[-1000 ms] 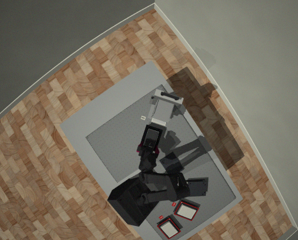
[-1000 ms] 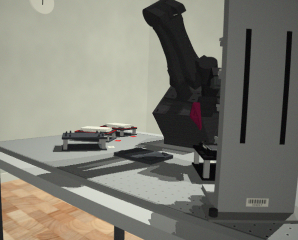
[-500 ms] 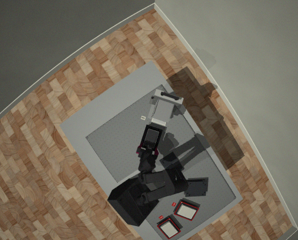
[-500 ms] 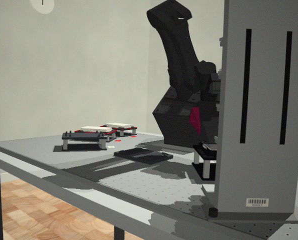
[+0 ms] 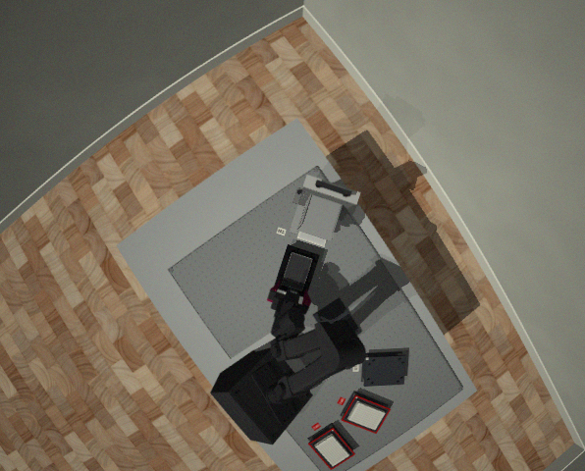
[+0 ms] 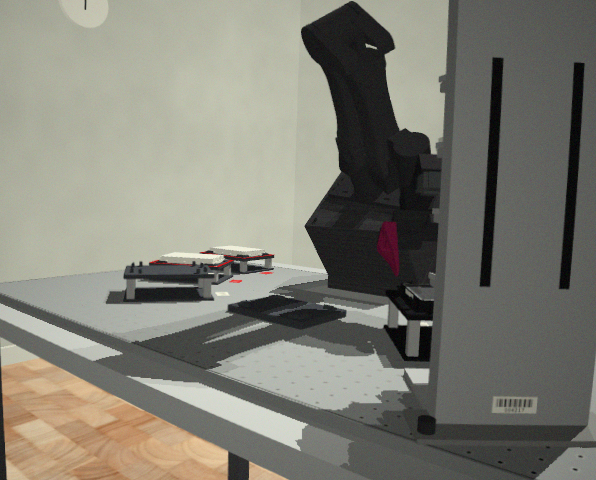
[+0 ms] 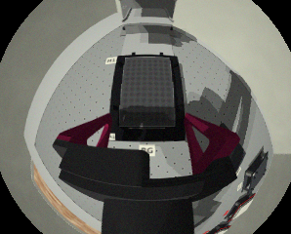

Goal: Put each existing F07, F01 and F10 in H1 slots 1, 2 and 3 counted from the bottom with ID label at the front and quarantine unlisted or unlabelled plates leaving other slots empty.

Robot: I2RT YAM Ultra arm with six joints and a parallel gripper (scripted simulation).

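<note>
My hand is 40 mm short of the dark 96-well plate, 40 mm to the right of it and 30 mm above it. Round my hand: N6 deck label: 110 mm ahead, 320 mm to the right, 100 mm below; then H1 deck label: 40 mm ahead, 200 mm to the left, 100 mm below; then grey hotel back wall: 200 mm ahead, 230 mm to the left, 100 mm above.
</note>
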